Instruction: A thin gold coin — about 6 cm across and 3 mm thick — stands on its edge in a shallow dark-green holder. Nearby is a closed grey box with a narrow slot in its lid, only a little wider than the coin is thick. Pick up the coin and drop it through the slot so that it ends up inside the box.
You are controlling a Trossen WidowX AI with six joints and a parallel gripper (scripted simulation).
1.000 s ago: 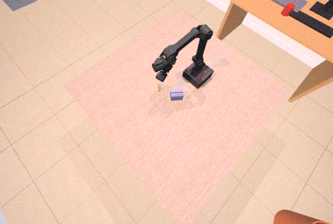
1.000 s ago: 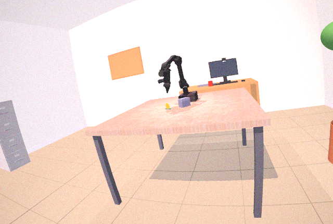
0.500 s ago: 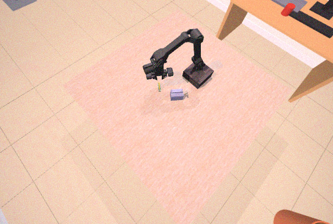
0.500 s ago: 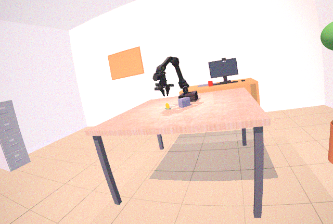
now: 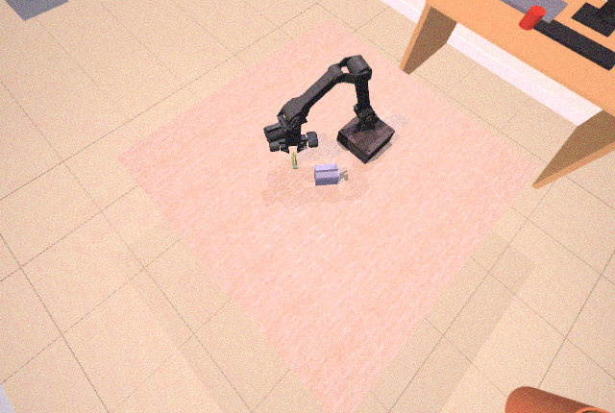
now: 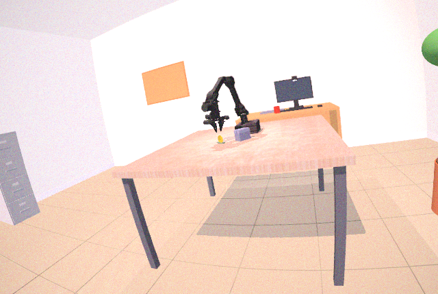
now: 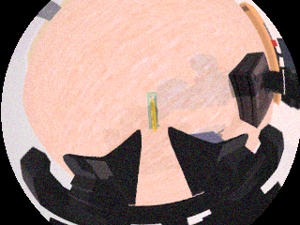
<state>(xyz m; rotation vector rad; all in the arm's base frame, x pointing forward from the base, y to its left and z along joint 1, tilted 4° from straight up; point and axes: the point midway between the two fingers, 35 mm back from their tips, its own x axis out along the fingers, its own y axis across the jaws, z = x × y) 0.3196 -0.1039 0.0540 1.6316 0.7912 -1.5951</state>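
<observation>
Now: gripper tip 50 mm above the gold coin.
</observation>
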